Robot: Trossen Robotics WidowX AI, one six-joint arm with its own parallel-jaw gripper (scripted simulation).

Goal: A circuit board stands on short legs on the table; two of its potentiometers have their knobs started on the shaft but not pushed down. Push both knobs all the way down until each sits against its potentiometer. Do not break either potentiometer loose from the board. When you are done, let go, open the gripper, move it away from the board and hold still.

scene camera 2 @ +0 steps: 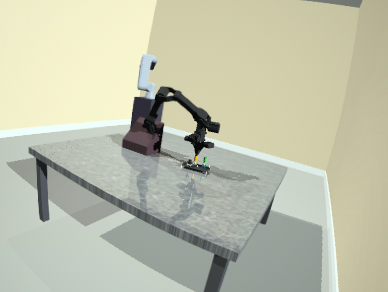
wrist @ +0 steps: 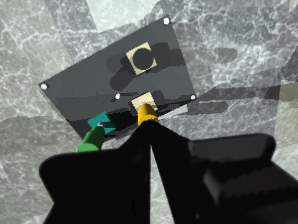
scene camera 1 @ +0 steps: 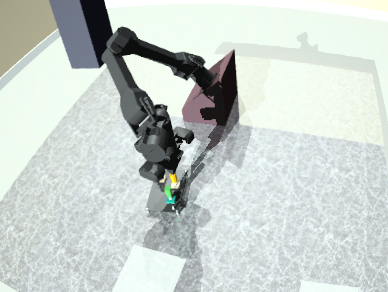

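I can see my gripper [scene camera 1: 172, 173] here. The wrist view shows it too, my own gripper [wrist: 148, 125].
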